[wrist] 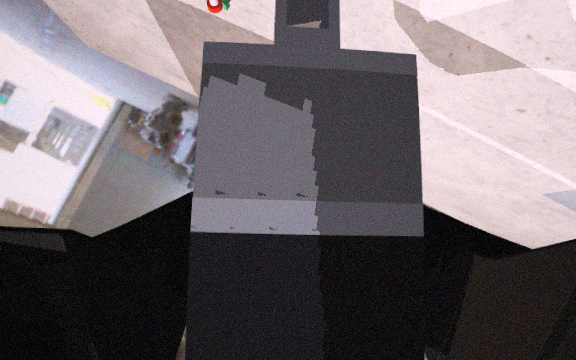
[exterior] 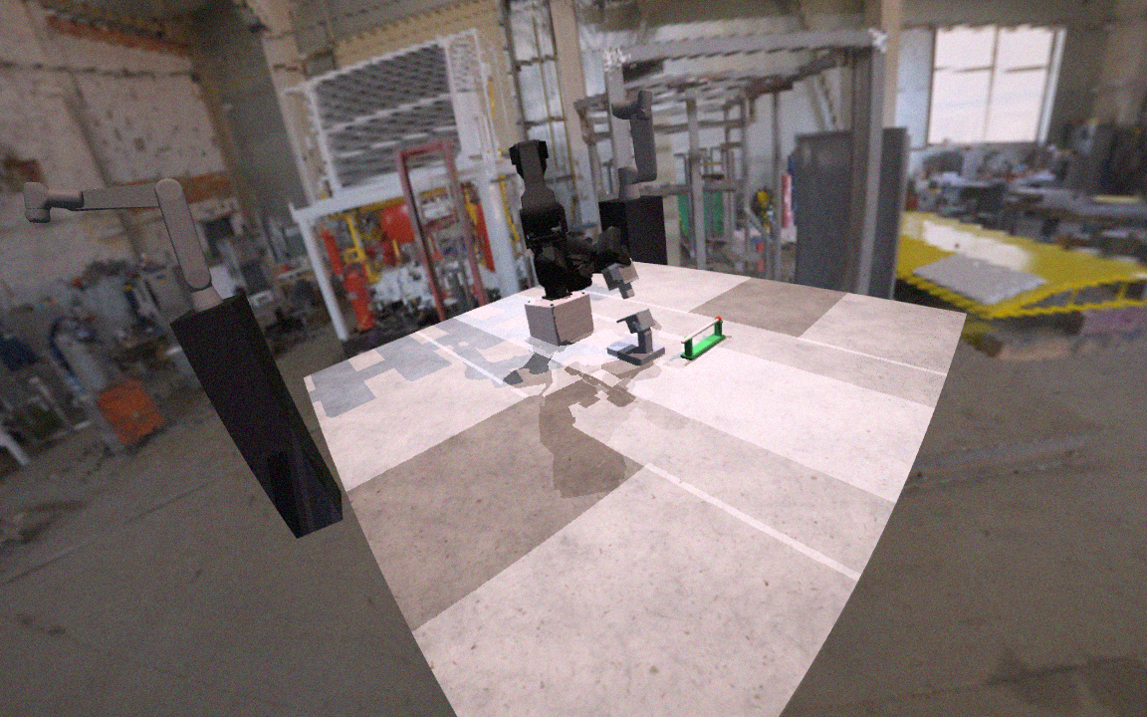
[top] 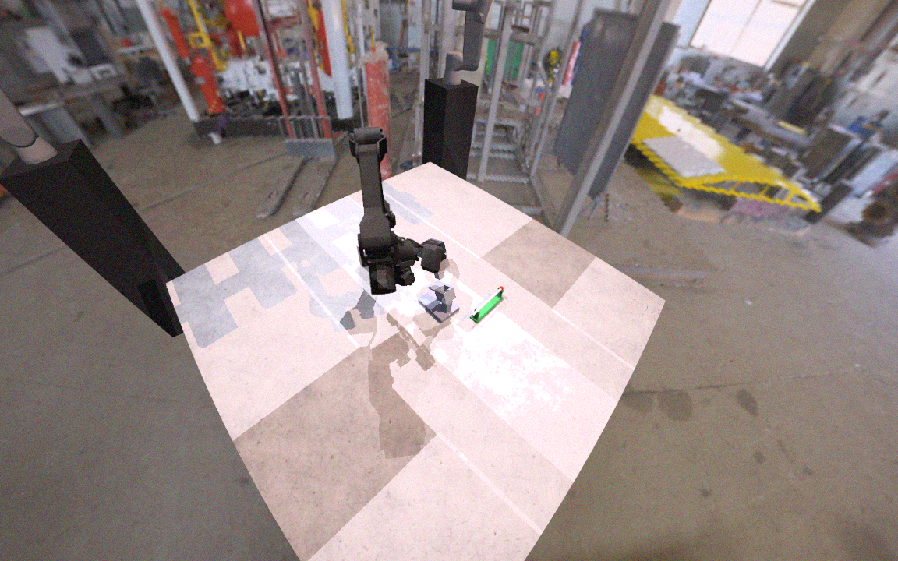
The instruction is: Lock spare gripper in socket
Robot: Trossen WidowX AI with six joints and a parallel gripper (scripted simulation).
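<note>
Right now my gripper tip is 120 mm short of the green stand, 120 mm to the right of it and 170 mm above it. Also, from my gripper tip: spare gripper 10 mm ahead, 10 mm to the right, 10 mm below; socket 40 mm ahead, 140 mm below.
</note>
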